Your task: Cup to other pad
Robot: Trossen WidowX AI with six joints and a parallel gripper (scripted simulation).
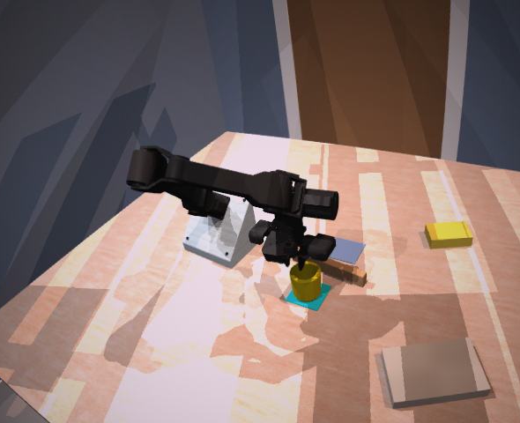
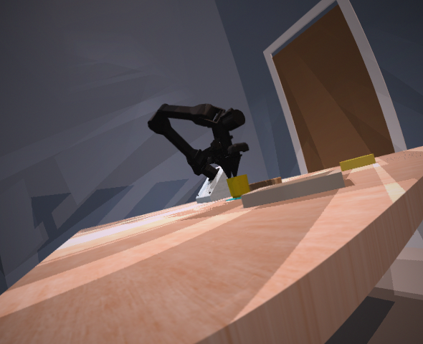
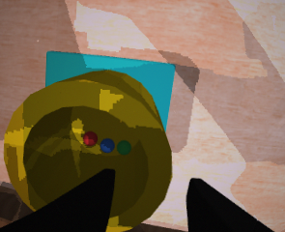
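Right now my gripper tip is 40 mm above the yellow cup and 20 mm short of it. From my gripper tip the other things lie so: cyan pad 80 mm below, 30 mm ahead; then brown wooden bar 90 mm to the left, 70 mm below, 30 mm ahead; then pale blue pad 180 mm to the left, 80 mm below, 30 mm ahead.
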